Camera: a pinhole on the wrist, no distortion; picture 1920 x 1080 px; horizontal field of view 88.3 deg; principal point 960.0 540.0 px. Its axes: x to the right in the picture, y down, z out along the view. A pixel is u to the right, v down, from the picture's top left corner.
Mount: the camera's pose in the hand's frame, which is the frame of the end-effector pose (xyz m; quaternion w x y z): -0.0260 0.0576 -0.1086 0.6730 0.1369 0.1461 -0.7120
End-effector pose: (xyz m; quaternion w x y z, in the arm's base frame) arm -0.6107 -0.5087 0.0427 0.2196 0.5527 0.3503 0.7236
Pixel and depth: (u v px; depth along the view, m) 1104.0 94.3 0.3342
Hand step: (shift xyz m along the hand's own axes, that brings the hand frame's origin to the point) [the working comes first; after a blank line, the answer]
In the camera's frame: 0.0487 -0.1506 0.3342

-0.1786 -0.1105 0.1833
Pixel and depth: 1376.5 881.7 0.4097
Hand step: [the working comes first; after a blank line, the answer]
In the camera's frame: 0.1726 0.1416 0.4097

0.1063 -0.2689 0.1973
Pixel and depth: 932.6 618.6 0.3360
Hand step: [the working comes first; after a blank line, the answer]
In the camera's frame: -0.0093 0.0267 0.3360

0.0018 -0.0670 0.2035
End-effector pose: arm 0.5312 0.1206 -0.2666 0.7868 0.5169 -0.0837 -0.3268
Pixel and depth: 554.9 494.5 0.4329
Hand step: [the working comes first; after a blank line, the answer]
In the camera's frame: -0.1773 -0.0199 0.4329

-0.0351 0.0516 0.3595
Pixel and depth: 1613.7 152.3 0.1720
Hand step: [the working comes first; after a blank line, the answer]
In the camera's frame: 0.1137 -0.0674 0.1720

-0.0995 -0.1108 0.0067
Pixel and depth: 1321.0 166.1 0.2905
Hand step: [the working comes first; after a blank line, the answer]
In the camera's frame: 0.1060 -0.1098 0.2905

-0.1412 -0.1481 0.1197
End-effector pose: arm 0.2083 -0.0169 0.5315 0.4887 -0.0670 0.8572 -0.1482
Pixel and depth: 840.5 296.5 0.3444
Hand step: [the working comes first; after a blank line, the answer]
In the camera's frame: -0.0416 -0.0848 0.3444

-0.1077 -0.0349 0.2265
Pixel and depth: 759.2 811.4 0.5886
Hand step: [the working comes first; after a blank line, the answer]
In the camera's frame: -0.1195 0.1615 0.5886

0.1430 -0.0719 0.4758
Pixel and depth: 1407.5 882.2 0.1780
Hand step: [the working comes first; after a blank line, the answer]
In the camera's frame: 0.0805 0.0616 0.1780

0.0312 -0.0894 0.0221
